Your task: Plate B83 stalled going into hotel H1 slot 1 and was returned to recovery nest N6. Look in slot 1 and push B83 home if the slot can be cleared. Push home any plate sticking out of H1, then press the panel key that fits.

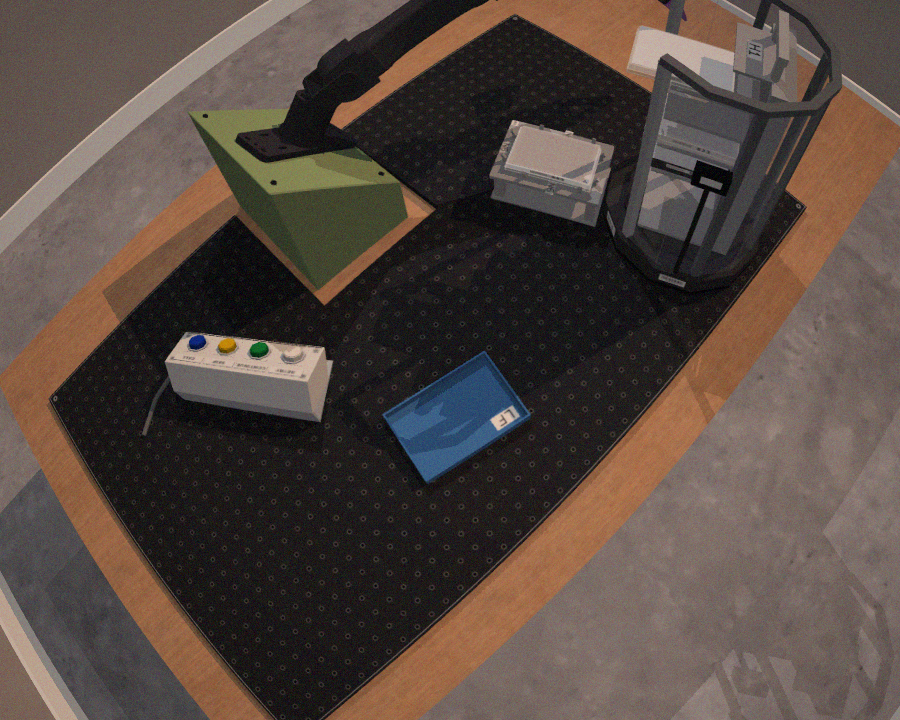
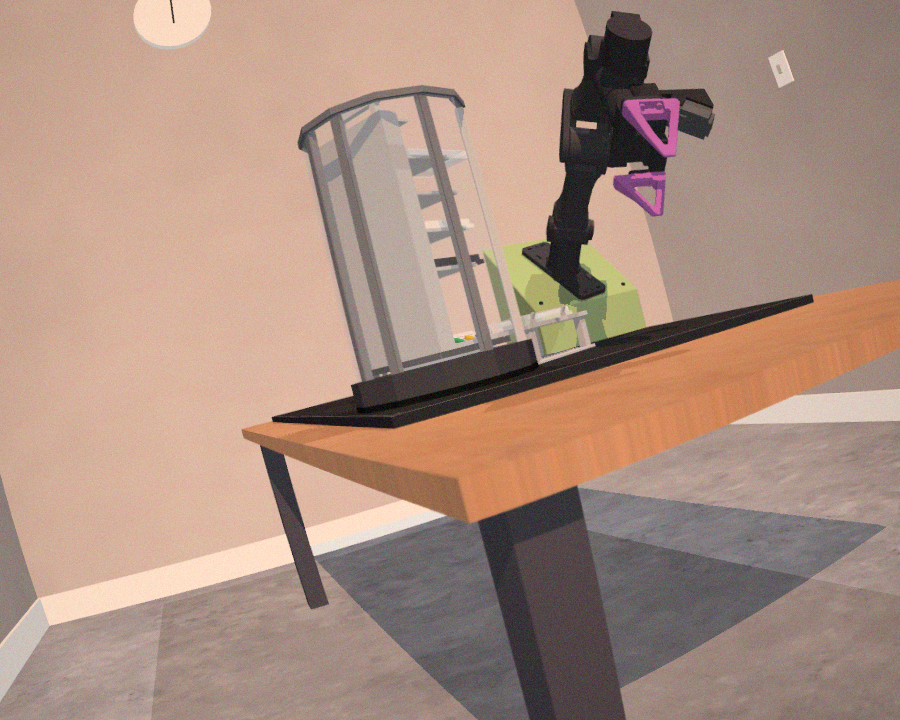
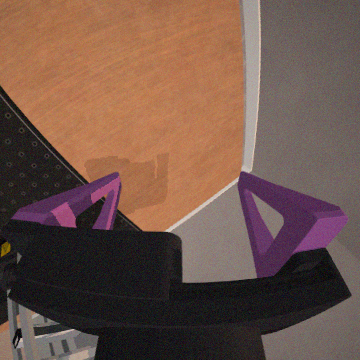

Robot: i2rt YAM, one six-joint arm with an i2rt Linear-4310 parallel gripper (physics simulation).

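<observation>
Hotel H1 is a grey upright frame with several shelf levels. A dark level shows low down, with pale ones above. Slot numbers are not readable, and I cannot tell how far any plate stands out. A pale plate lies on the grey nest beside H1; its label is unreadable. The white panel carries blue, yellow, green and white keys. My gripper is open and empty, high above the table and apart from H1.
A blue tray marked LF lies on the black mat. A black stand with a small framed piece rises at H1's front. A white slab shows behind H1's left post. The green arm base stands left of the nest.
</observation>
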